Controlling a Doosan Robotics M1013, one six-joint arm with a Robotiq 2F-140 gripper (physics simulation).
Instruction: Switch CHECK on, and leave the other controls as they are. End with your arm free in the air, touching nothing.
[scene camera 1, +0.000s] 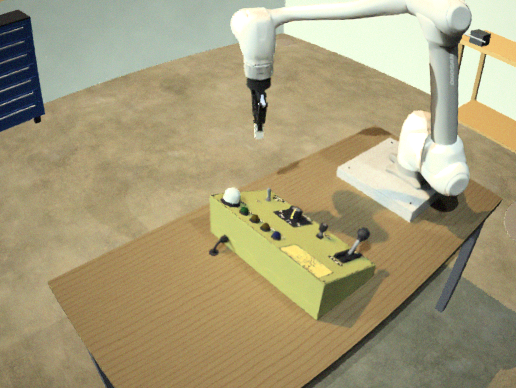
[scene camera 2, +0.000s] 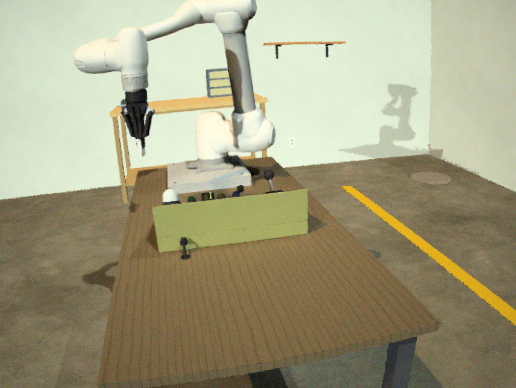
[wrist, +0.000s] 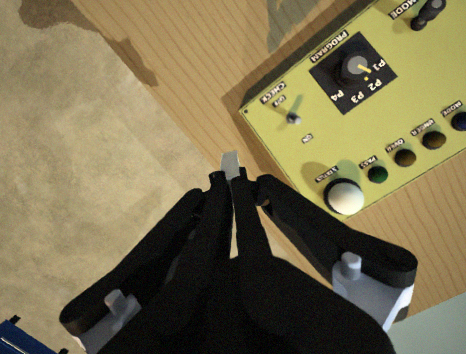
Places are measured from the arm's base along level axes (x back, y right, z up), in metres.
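Pixels of known places: gripper, between the fingertips: (scene camera 1: 259, 137) (scene camera 2: 142, 156) (wrist: 232, 163); arm's base, origin of its link: (scene camera 1: 413, 172) (scene camera 2: 214, 165).
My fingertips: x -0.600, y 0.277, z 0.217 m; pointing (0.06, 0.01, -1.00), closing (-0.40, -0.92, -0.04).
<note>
For each thing: its top centre in the pictures, then the offset to it from my fingertips. "spot": a spot on its surface instead.
- OFF label, a spot on its surface: (wrist: 278, 101) spot: dx +0.006, dy -0.097, dz -0.199 m
- white STATUS dome, a spot on its surface: (wrist: 345, 196) spot: dx -0.160, dy -0.095, dz -0.084 m
- PROGRAM knob, centre of its top: (wrist: 358, 64) dx -0.014, dy -0.220, dz -0.149 m
- MODE lever, centre of its top: (wrist: 442, 9) dx -0.015, dy -0.340, dz -0.138 m
- ball-topped lever, centre of its top: (scene camera 1: 364, 229) (scene camera 2: 268, 169) dx +0.048, dy -0.457, dz -0.106 m
- small black lever, a spot on its surface: (scene camera 2: 184, 248) (scene camera 1: 215, 245) spot: dx -0.266, dy -0.127, dz -0.246 m
The green control panel (scene camera 1: 270, 260) (scene camera 2: 230, 220) (wrist: 270, 145) stands on the table. Its CHECK toggle (scene camera 1: 269, 194) (wrist: 293, 118) is a small metal lever between the OFF label (wrist: 278, 101) and the ON label (wrist: 307, 138). In the wrist view its tip appears to lean toward the ON side; the tilt is small in view. In scene camera 2 I cannot make out the toggle. My gripper (scene camera 1: 258, 132) (scene camera 2: 143, 150) (wrist: 232, 163) is shut and empty, in the air well above the panel, off its CHECK end, touching nothing.
The panel also bears a white STATUS dome (scene camera 1: 232, 196) (scene camera 2: 170, 195) (wrist: 345, 196), a PROGRAM knob (wrist: 357, 65), a MODE lever (wrist: 430, 12), several small lamps and a ball-topped lever (scene camera 1: 363, 234) (scene camera 2: 269, 174). A small black lever (scene camera 1: 218, 245) (scene camera 2: 184, 248) sticks out of the front.
</note>
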